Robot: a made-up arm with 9 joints. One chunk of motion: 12 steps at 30 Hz.
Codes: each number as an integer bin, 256 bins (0 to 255) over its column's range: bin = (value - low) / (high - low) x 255, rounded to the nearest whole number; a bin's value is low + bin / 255 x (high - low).
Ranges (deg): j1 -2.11..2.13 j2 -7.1..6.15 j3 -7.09..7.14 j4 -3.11..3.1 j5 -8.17..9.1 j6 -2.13..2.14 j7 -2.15..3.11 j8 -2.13..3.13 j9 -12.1..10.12
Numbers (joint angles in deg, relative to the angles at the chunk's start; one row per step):
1: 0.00 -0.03 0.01 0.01 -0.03 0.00 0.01 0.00 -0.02
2: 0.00 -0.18 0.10 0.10 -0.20 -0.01 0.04 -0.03 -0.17
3: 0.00 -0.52 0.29 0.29 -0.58 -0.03 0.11 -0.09 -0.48
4: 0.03 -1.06 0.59 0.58 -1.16 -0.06 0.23 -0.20 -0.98
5: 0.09 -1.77 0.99 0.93 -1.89 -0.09 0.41 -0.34 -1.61
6: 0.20 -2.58 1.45 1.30 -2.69 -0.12 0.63 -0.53 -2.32
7: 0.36 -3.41 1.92 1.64 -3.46 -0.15 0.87 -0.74 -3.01
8: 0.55 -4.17 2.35 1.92 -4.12 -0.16 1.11 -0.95 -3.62
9: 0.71 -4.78 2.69 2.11 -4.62 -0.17 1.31 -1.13 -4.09
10: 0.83 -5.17 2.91 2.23 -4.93 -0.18 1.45 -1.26 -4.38
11: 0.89 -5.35 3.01 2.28 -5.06 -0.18 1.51 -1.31 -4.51
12: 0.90 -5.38 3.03 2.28 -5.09 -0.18 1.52 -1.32 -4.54
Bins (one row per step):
1: 127 136 127 128 120 127 105 103 139
2: 127 133 129 132 118 127 106 102 137
3: 127 127 132 140 112 125 110 99 133
4: 129 116 138 152 104 124 115 94 128
5: 132 103 145 166 93 122 124 87 120
6: 139 87 153 181 81 120 135 78 112
7: 149 71 161 195 70 118 146 67 104
8: 160 56 169 207 60 118 158 57 97
9: 170 45 175 214 52 117 168 48 92
10: 177 37 179 219 48 116 175 42 89
11: 180 34 181 221 46 116 177 40 87
12: 181 33 181 221 45 116 178 39 87

